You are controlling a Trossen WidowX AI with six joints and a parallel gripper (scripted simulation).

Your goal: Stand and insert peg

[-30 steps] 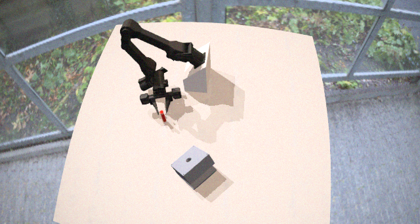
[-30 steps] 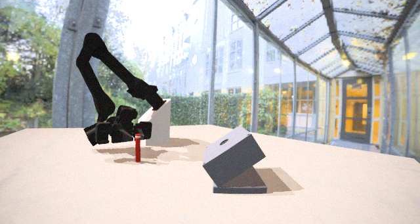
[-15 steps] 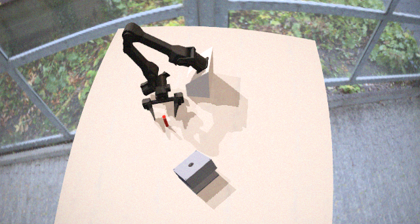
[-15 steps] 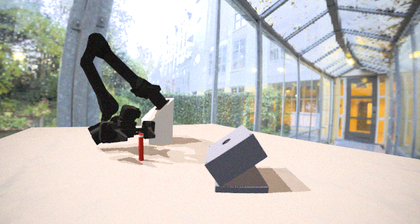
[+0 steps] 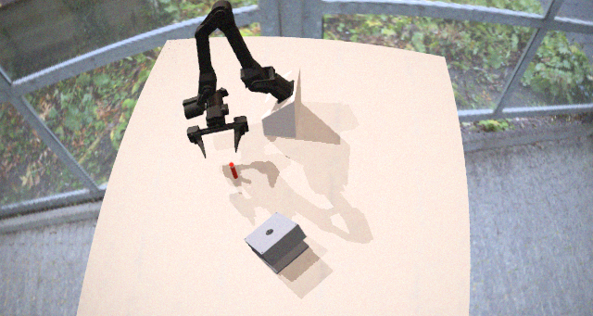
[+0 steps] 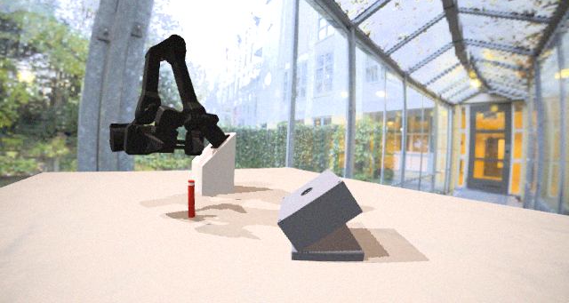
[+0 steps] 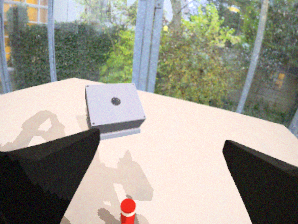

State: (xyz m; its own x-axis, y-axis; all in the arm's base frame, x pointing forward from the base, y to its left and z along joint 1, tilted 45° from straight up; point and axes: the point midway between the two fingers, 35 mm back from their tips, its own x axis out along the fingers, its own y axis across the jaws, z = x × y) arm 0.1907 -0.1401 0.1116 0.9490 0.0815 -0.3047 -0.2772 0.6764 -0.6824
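Now: the red peg 90 mm below my gripper tip, 20 mm to the left of it and 10 mm behind it. Round my gripper tip: flat grey base plate (220 mm ahead, 180 mm to the left, 150 mm below); then grey sloped panel (210 mm ahead, 160 mm to the left, 80 mm below).
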